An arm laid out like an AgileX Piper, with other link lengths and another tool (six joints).
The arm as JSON. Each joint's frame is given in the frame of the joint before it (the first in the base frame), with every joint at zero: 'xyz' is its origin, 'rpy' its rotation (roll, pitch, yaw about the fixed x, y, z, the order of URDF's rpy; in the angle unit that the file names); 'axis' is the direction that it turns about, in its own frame. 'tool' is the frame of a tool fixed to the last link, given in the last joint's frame.
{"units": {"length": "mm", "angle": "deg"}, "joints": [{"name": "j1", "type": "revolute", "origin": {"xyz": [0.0, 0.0, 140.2], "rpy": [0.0, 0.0, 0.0]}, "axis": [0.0, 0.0, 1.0]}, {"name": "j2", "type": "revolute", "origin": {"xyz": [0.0, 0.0, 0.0], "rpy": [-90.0, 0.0, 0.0]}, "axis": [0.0, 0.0, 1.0]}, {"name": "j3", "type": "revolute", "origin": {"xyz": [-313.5, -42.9, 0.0], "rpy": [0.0, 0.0, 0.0]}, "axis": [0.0, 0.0, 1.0]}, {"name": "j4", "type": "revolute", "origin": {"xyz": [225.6, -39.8, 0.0], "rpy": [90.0, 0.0, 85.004]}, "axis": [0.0, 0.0, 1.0]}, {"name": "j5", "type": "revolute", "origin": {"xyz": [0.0, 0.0, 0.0], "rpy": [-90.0, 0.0, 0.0]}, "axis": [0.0, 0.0, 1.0]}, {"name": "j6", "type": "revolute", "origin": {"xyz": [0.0, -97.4, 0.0], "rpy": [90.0, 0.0, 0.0]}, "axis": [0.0, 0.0, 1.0]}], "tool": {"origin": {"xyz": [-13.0, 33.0, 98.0], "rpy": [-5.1, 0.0, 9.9]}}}
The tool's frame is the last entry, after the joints.
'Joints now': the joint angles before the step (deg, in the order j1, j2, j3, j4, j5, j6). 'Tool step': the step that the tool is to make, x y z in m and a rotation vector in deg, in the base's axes. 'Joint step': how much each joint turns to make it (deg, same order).
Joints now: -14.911, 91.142, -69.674, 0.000, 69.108, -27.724
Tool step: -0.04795, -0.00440, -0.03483, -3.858, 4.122, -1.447
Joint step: 0.001, -4.650, 13.819, -5.447, -6.020, 3.676
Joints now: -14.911, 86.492, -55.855, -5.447, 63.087, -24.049
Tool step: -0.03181, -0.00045, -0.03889, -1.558, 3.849, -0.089
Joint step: 0.000, -0.070, 10.807, -3.442, -7.190, 2.642
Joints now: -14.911, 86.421, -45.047, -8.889, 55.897, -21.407
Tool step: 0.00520, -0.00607, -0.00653, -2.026, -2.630, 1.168
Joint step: 0.000, 0.000, 1.808, -2.243, -4.823, 0.865
